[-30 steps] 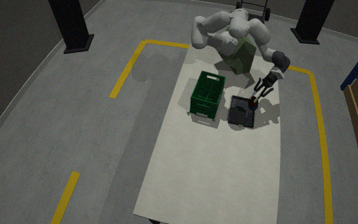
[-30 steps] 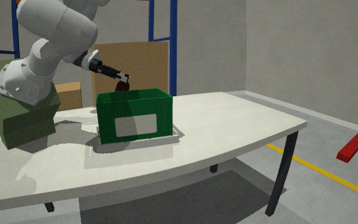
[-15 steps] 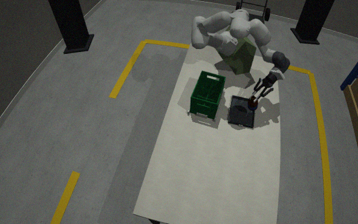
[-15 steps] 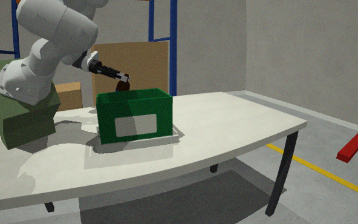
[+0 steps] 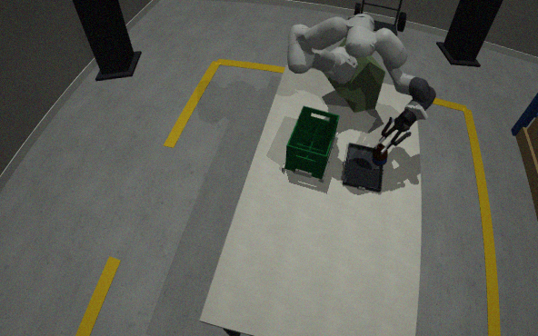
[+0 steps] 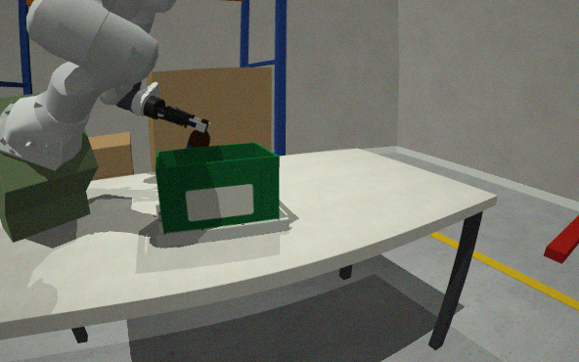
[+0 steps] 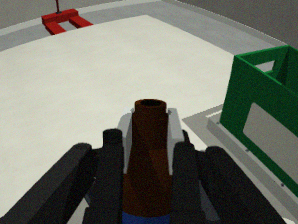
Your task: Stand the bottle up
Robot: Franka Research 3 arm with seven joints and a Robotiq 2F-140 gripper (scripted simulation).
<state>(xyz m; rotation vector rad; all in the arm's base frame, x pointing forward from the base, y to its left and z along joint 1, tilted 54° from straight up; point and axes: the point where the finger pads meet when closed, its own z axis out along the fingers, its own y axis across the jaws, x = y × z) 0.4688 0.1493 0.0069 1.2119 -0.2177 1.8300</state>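
Right now my hand is 60 mm above the brown bottle. Also, from my hand: green crate (300 mm to the right, 130 mm behind, 120 mm below); then dark grey tray (190 mm below, 40 mm to the right, 20 mm behind).
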